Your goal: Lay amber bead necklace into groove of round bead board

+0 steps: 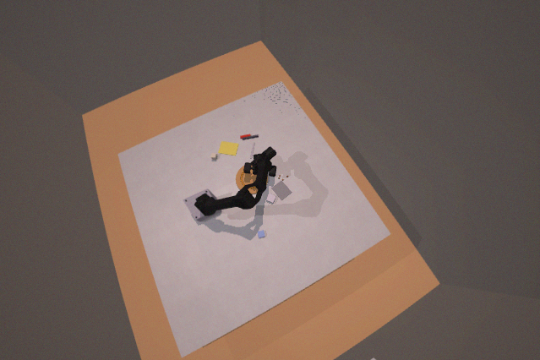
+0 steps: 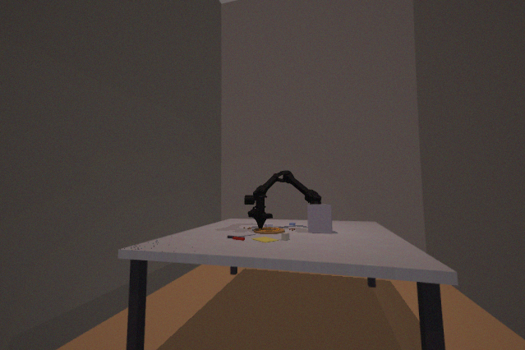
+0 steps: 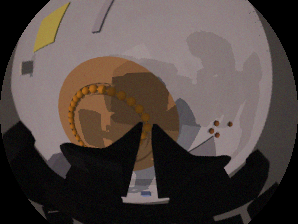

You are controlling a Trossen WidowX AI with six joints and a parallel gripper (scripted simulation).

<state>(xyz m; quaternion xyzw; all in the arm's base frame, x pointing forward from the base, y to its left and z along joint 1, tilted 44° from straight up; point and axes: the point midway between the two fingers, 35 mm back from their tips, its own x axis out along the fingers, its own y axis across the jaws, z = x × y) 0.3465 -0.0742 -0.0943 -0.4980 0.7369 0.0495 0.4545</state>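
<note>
Now: the round bead board 60 mm behind my gripper tip, 10 mm to the left of it and 10 mm below it. Also, from my gripper tip: thin grey bar (180 mm to the left, 40 mm ahead, 10 mm below); then red-handled tool (290 mm to the left, 60 mm ahead, 10 mm below); then grey square plate (150 mm to the right, 60 mm ahead, 10 mm below).
</note>
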